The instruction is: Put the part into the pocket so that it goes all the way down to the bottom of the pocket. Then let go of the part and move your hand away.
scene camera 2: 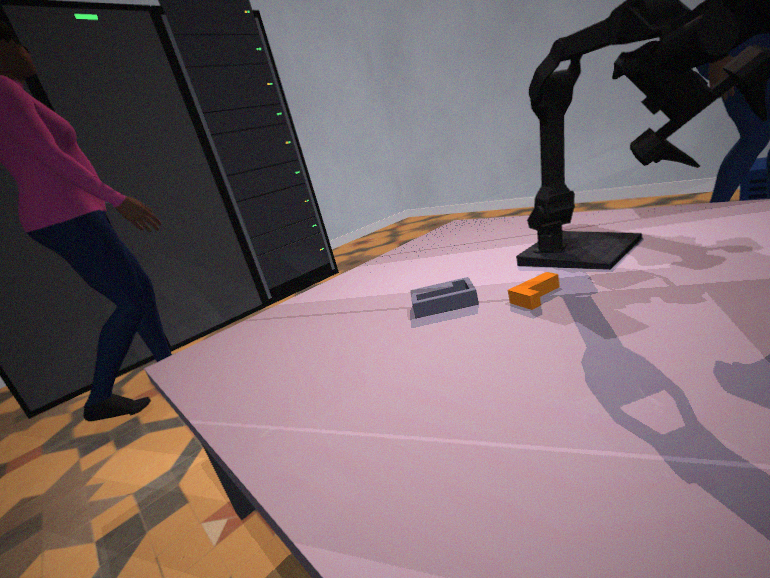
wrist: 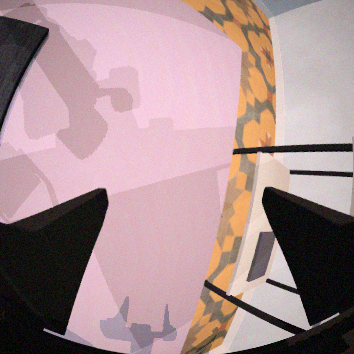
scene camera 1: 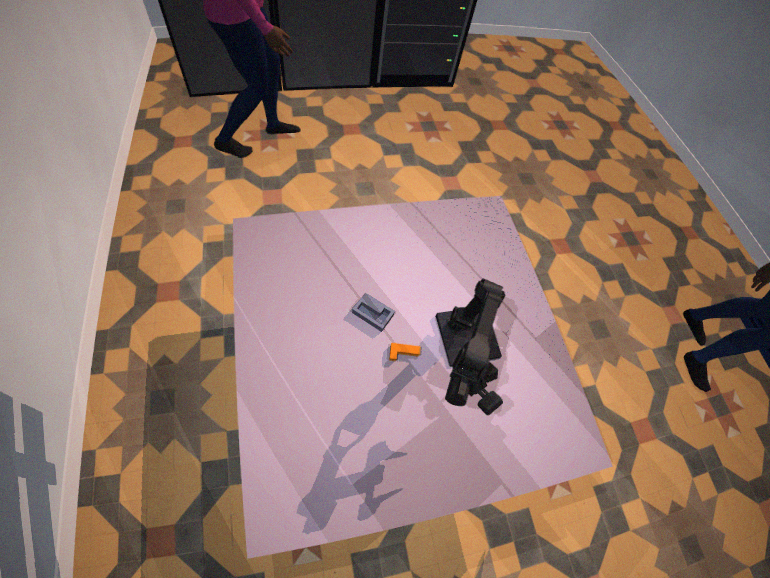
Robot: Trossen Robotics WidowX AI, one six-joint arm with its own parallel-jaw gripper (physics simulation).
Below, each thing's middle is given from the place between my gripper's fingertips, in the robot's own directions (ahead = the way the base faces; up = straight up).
Labels:
Right now my hand is 30 cm to the left of the orange L-shaped block [scene camera 2: 527, 295], 21 cm above it and 11 cm short of it. The rest, counted from my hand: grey pocket block [scene camera 2: 460, 293] (48 cm to the right, 21 cm below, 16 cm ahead).

